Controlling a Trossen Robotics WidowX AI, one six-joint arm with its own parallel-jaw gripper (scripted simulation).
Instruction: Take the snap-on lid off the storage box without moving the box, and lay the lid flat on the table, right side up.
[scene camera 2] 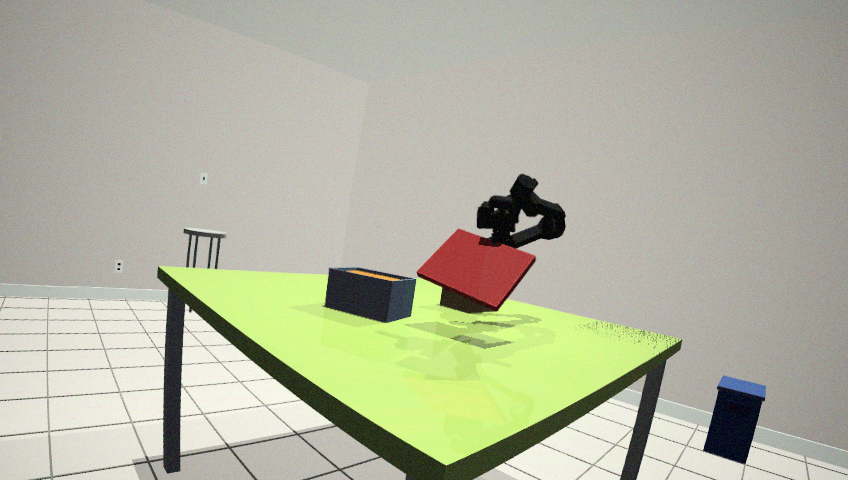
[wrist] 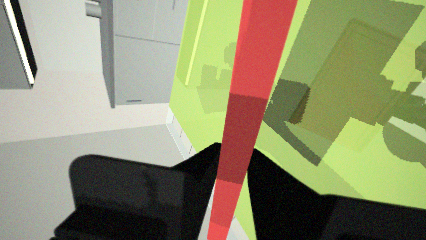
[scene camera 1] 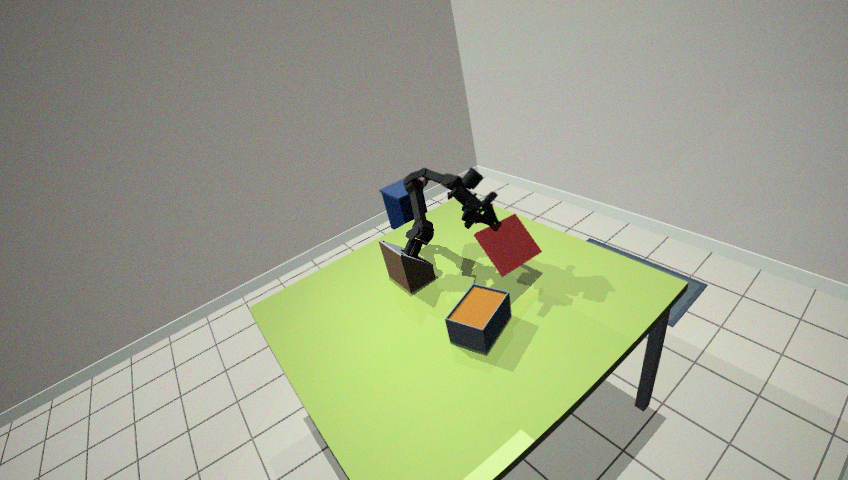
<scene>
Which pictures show the storage box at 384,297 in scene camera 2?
Scene camera 2 and scene camera 1 only.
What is my gripper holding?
A red lid.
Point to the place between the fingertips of my gripper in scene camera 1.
At 497,225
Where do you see a red lid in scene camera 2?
469,265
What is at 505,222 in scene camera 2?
My gripper.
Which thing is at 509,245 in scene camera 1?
A red lid.
</scene>
